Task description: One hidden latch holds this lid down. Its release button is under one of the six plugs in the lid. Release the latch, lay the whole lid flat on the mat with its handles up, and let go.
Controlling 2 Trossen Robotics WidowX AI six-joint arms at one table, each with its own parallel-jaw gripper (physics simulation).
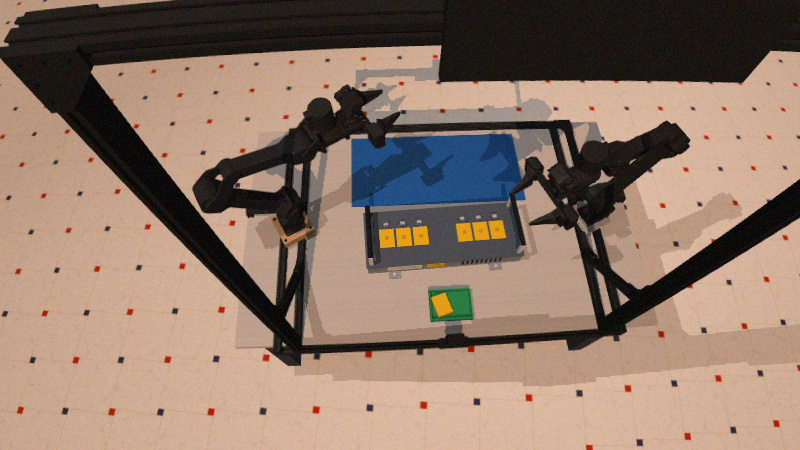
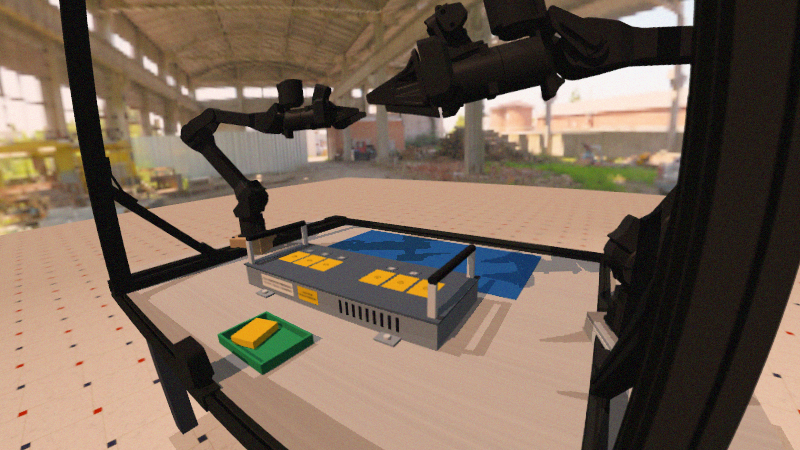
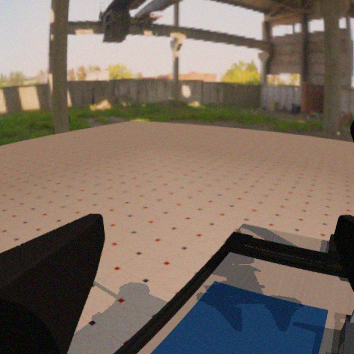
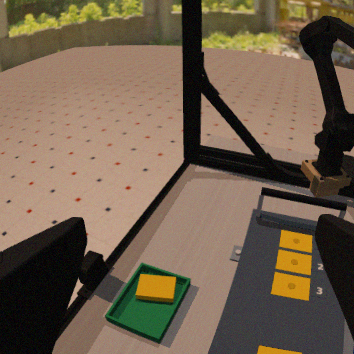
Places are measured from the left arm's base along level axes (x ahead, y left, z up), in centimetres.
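Pixels of known places: left gripper, fingertip midpoint: (image 1: 391, 101) (image 2: 362, 112) (image 3: 225, 229); right gripper, fingertip midpoint: (image 1: 519, 209) (image 2: 377, 104) (image 4: 203, 229); left arm's base at its link origin: (image 1: 292, 223) (image 4: 326, 168); right arm's base at its link origin: (image 1: 590, 214).
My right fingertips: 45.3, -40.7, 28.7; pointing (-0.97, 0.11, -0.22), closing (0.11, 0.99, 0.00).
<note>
For each thing: its top centre in the pictures, then the offset to it from my right fingertips, as dx, dy, dz. "spot": a spot on its surface instead. Level surfaces: height alone.
- dark grey lid at a spot on its surface: (image 4: 255, 310) spot: -11.6, +10.6, -28.5
- more at its top centre: (image 2: 400, 282) (image 1: 480, 230) +1.5, +9.1, -28.5
- right end at a spot on its surface: (image 2: 452, 264) (image 1: 521, 225) spot: +9.9, +2.4, -22.5
- blue mat at its surface level: dz -33.2
- green tray at its top centre: (image 4: 148, 297) (image 2: 263, 334) (image 1: 450, 303) -18.0, -4.1, -31.7
- loose yellow block at its top centre: (image 4: 155, 285) (image 2: 254, 329) (image 1: 442, 304) -20.2, -2.9, -31.7
The dark grey lid (image 1: 441, 221) (image 2: 349, 272) (image 4: 255, 310) sits level on its grey box. Three yellow plugs (image 1: 403, 236) (image 2: 310, 260) (image 4: 294, 262) are in its left part and three more (image 1: 481, 230) (image 2: 398, 282) in its right part. Black-barred handles stand at its left end (image 1: 368, 235) (image 2: 276, 230) (image 4: 302, 198) and right end (image 1: 518, 221) (image 2: 452, 264). The blue mat (image 1: 374, 162) (image 2: 514, 274) (image 3: 190, 335) lies behind the box. My left gripper (image 1: 390, 102) (image 3: 225, 229) is open and empty, high beyond the mat. My right gripper (image 1: 520, 209) (image 4: 203, 229) is open and empty, high near the right handle.
A green tray (image 1: 463, 305) (image 2: 285, 344) (image 4: 150, 312) holding a loose yellow block (image 1: 441, 304) (image 2: 254, 332) (image 4: 156, 287) stands in front of the box. Small metal tabs (image 1: 394, 274) (image 2: 386, 338) stick out at the box's front foot. A black frame (image 1: 380, 347) surrounds the table, with tall posts.
</note>
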